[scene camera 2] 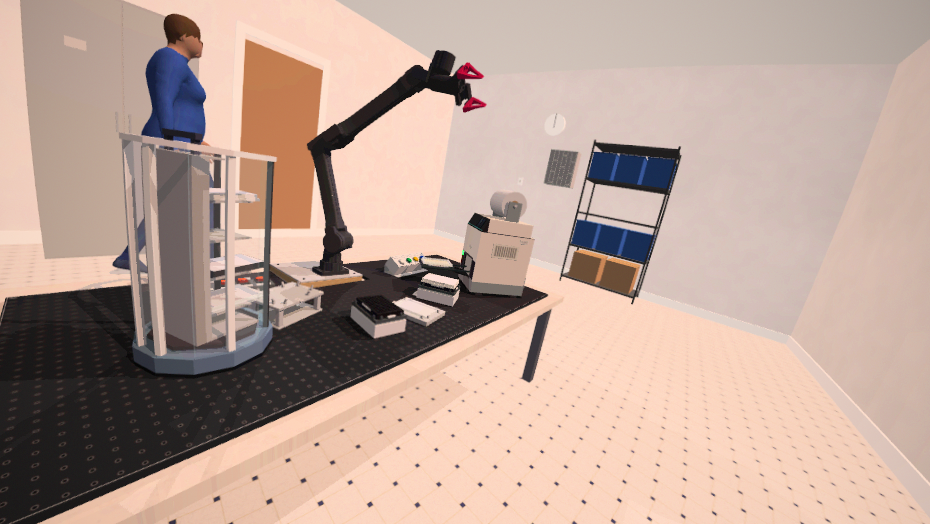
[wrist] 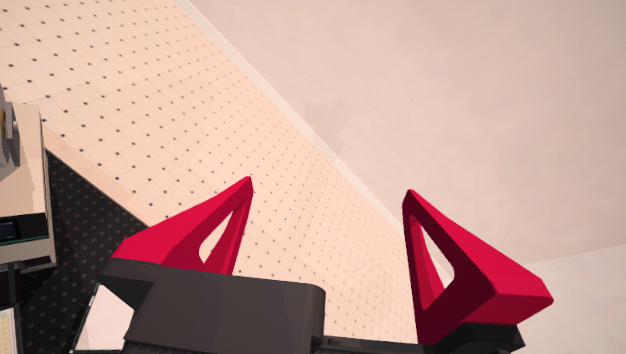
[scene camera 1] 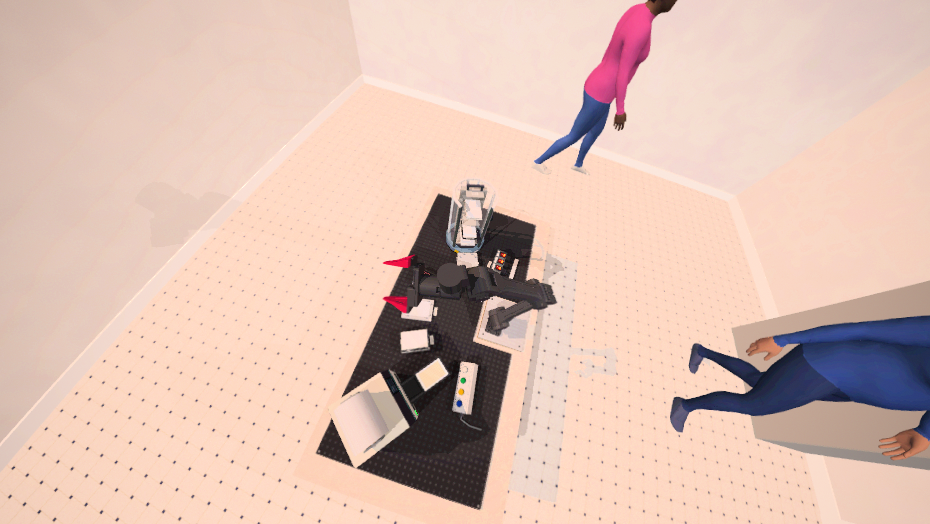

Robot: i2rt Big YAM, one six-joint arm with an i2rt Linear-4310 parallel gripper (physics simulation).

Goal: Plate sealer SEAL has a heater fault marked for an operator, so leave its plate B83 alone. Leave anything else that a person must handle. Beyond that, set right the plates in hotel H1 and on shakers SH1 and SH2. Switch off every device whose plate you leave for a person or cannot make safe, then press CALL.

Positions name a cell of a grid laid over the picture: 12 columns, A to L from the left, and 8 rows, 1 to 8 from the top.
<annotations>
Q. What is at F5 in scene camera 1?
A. My gripper.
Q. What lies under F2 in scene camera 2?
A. My gripper.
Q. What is my gripper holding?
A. Nothing.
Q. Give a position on a button box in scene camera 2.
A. F5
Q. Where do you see a plate hotel tower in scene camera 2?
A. At C4
</annotations>
